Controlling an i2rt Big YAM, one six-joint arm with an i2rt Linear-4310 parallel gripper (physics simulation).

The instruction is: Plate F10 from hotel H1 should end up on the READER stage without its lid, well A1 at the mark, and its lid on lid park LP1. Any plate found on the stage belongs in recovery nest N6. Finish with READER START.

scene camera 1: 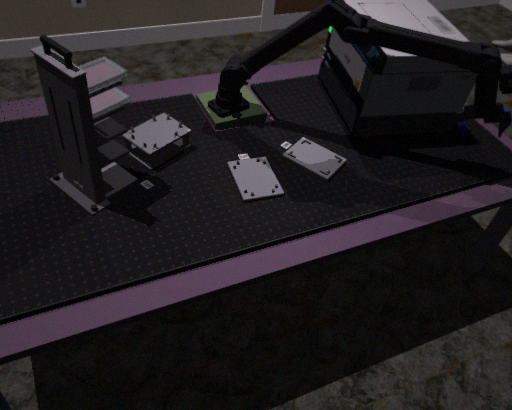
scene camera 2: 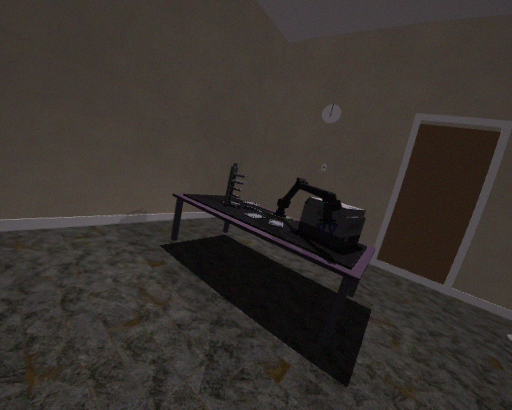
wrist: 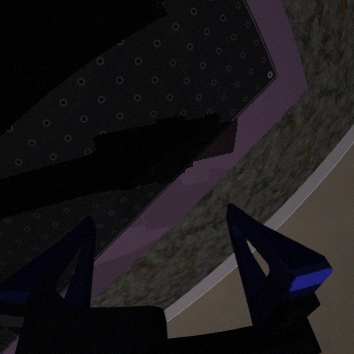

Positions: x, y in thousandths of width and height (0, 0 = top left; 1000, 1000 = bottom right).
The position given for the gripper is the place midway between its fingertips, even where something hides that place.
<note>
The gripper (wrist: 451, 612) is open, with nothing in its grasp. Also in view: a plate reader (scene camera 1: 737, 233), a grey lid park pads (scene camera 1: 499, 438) and a black perforated table top (scene camera 1: 380, 516).
The black perforated table top is seen too in the wrist view (wrist: 309, 309).
</note>
